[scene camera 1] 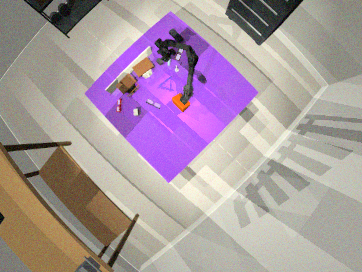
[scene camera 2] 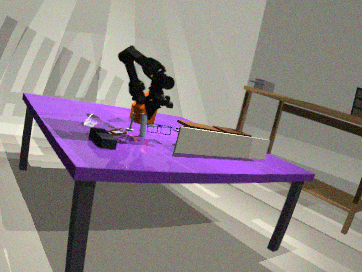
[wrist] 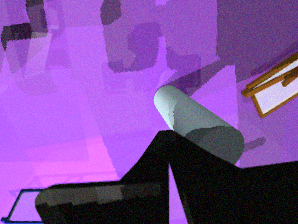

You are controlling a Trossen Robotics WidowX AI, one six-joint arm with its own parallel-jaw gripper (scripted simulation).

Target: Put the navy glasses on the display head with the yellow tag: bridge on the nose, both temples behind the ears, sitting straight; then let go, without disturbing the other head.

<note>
In view: the gripper [wrist: 165, 136], a pale blue cylinder [wrist: 183, 114] and a white panel [scene camera 2: 189, 140].
</note>
